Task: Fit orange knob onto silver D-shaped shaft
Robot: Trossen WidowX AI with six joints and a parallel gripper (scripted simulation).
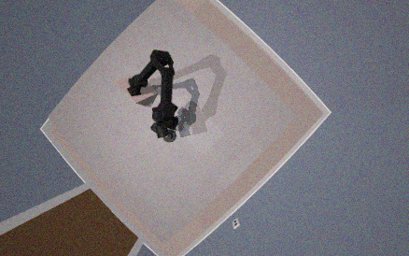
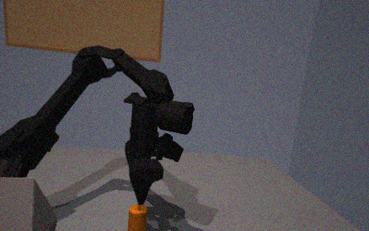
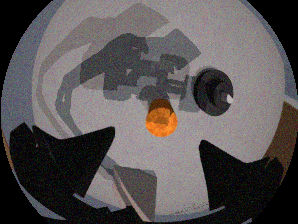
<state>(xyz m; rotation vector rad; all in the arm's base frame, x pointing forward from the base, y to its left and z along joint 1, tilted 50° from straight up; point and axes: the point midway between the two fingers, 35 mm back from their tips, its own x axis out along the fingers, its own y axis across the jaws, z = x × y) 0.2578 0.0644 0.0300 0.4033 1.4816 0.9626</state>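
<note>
Now: gripper tip 50 mm above the orange knob. Round my gripper tip: dark round pedestal: 80 mm to the right, 80 mm ahead, 60 mm below.
</note>
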